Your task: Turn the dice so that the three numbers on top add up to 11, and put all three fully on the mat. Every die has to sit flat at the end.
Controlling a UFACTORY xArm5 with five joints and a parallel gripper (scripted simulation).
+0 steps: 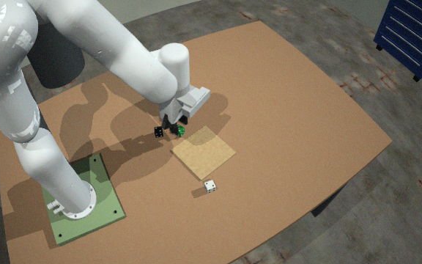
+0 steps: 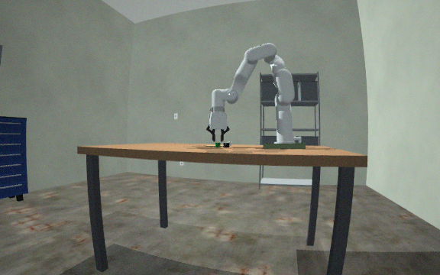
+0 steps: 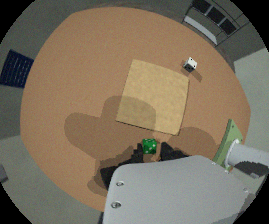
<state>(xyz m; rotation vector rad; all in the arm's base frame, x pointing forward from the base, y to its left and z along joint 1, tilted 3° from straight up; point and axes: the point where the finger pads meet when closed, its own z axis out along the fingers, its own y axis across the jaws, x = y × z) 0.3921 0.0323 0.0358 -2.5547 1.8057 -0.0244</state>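
Right now the green die is 40 mm below my hand. From my hand the other things lie so: tan mat: 20 mm ahead, 100 mm to the right, 50 mm below; white die: 40 mm behind, 210 mm to the right, 40 mm below; black die: 60 mm behind, 40 mm to the left, 40 mm below.
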